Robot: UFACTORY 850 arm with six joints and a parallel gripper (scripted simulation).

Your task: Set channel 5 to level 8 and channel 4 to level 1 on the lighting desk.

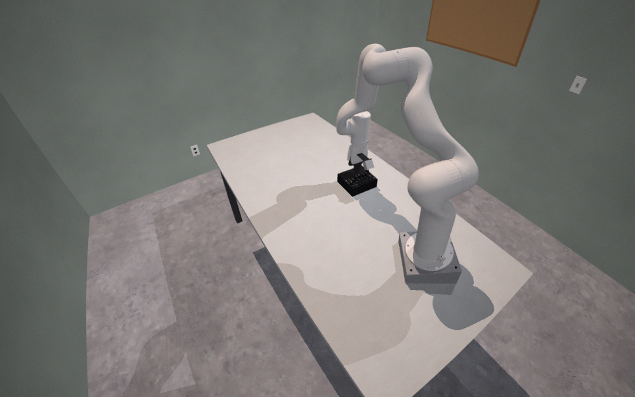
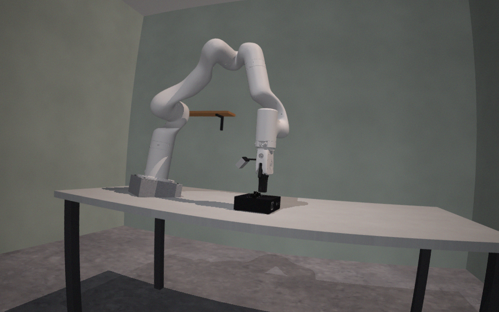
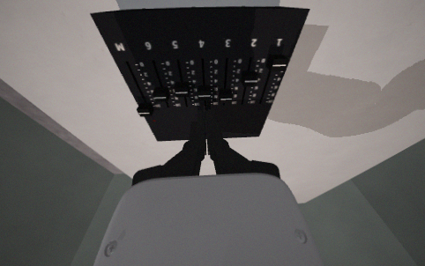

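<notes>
Now: the channel 4 fader cap 3 cm below my hand and 3 cm behind it. From my hand the other things lie so: channel 1 fader cap (6 cm to the left, 6 cm behind, 3 cm below); channel 5 fader cap (3 cm below, 3 cm behind, 2 cm to the right).
</notes>
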